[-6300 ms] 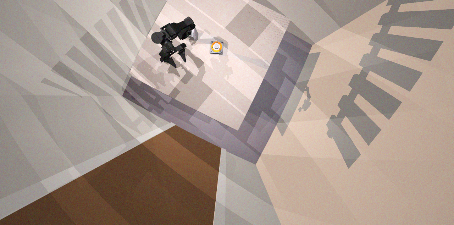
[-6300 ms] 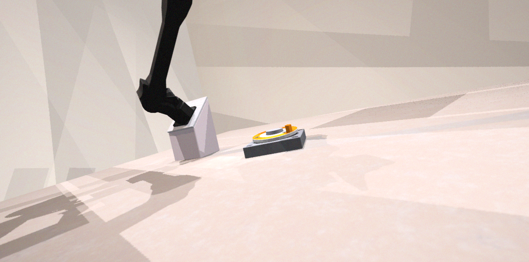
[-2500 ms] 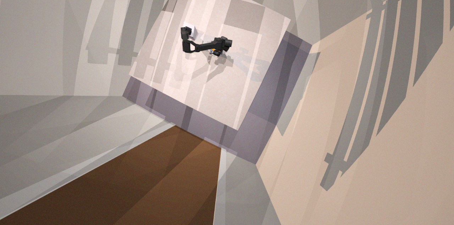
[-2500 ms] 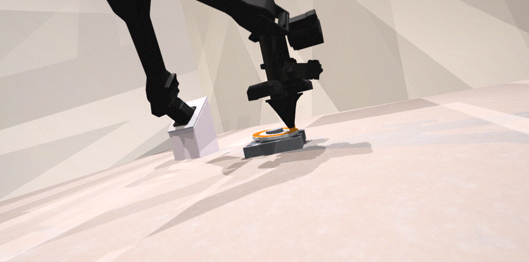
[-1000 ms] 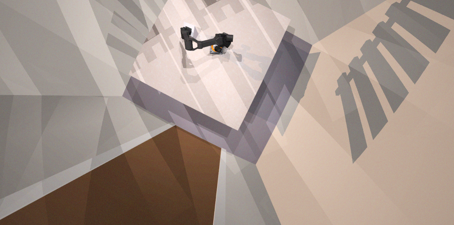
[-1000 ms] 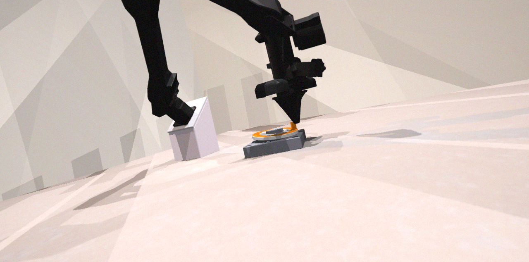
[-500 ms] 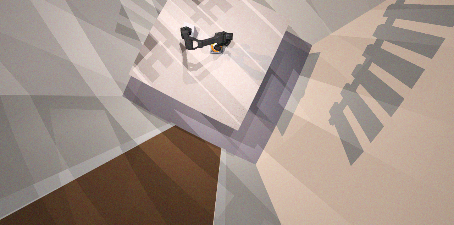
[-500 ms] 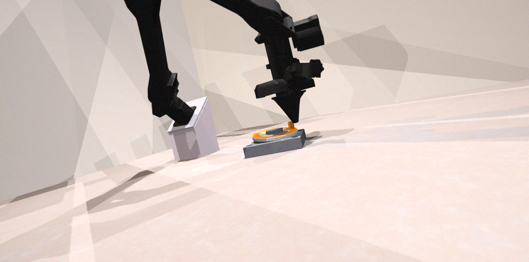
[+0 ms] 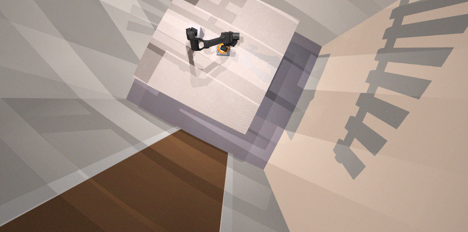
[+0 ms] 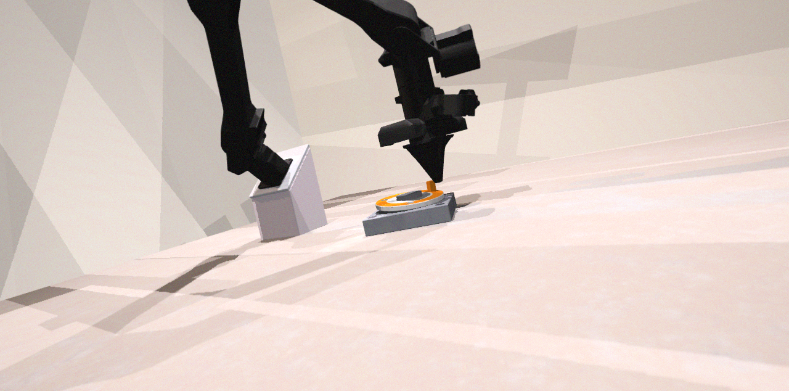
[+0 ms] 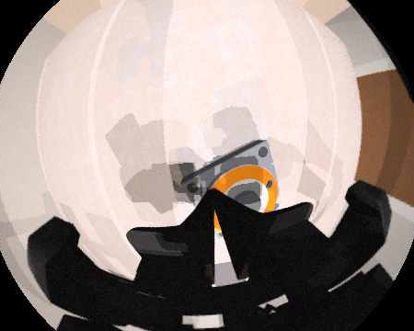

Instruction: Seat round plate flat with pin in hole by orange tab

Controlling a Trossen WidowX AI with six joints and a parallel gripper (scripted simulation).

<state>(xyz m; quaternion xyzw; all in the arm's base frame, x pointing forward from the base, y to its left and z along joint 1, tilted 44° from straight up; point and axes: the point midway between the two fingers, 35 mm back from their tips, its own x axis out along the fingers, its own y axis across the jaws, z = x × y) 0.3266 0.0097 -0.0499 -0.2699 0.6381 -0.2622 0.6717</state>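
Now: gripper tip 2 cm past the round plate, 2 cm to the left of it and 1 cm above it. Also, from my gripper tip: square base: 3 cm behind, 4 cm to the right, 2 cm below.
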